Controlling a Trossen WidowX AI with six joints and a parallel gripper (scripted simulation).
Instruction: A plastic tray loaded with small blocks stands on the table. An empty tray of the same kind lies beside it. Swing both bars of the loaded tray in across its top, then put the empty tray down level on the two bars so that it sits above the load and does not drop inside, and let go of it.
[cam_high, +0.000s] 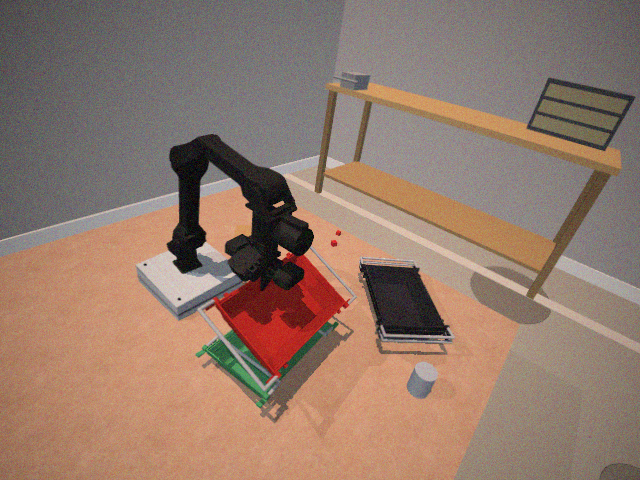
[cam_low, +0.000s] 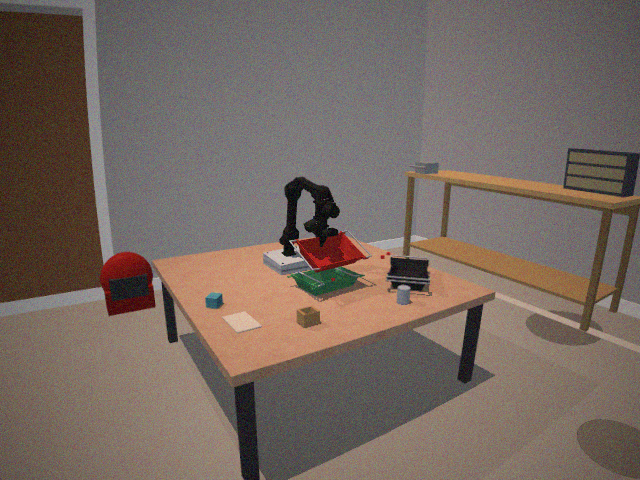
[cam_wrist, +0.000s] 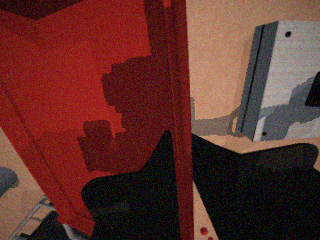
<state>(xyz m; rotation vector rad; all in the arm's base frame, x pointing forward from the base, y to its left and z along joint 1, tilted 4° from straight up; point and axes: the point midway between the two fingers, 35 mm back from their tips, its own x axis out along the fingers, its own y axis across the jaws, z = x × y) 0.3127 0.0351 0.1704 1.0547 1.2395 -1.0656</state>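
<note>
Right now my gripper tip is 80 mm short of the red tray and 20 mm to the right of it. From my gripper tip the other things lie so: grey cylinder: 360 mm ahead, 220 mm to the left, 150 mm below; then tan box: 370 mm behind, 210 mm to the left, 150 mm below; then teal cube: 520 mm to the right, 160 mm below, 50 mm ahead.
</note>
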